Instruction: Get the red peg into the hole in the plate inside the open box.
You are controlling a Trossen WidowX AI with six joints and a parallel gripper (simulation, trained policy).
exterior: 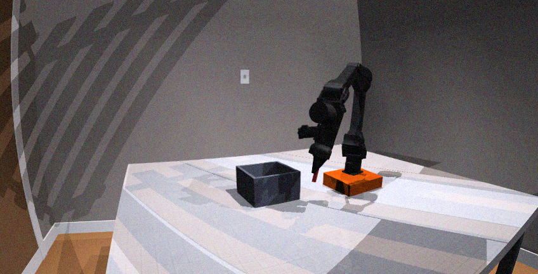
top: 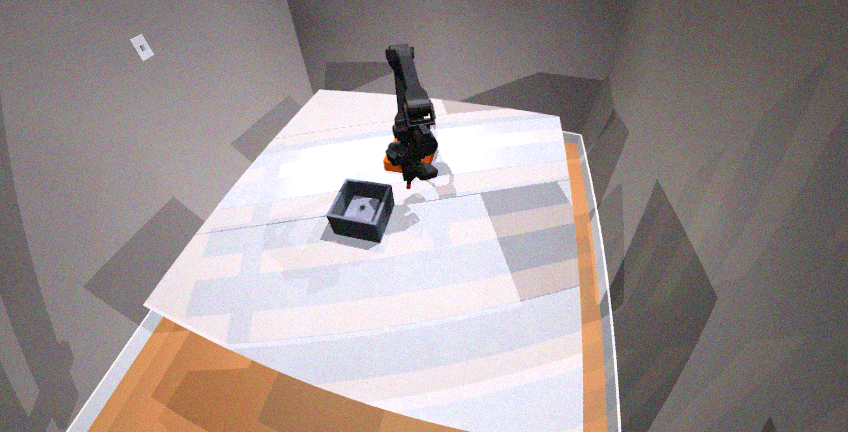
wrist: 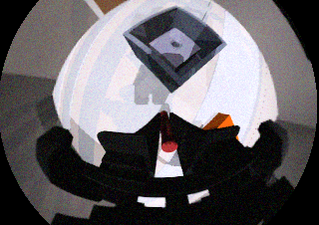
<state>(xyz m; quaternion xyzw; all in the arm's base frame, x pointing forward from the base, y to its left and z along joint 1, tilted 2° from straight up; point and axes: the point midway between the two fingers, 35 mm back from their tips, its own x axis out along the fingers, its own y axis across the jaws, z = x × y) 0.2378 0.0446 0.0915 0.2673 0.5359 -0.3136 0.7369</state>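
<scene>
The pale plate lies 140 mm to the right of my gripper tip, 80 mm ahead of it and 60 mm below it. Also, from my gripper tip: red peg (10 mm to the left, 10 mm behind, 10 mm above); dark box (140 mm to the right, 80 mm below, 80 mm ahead).
</scene>
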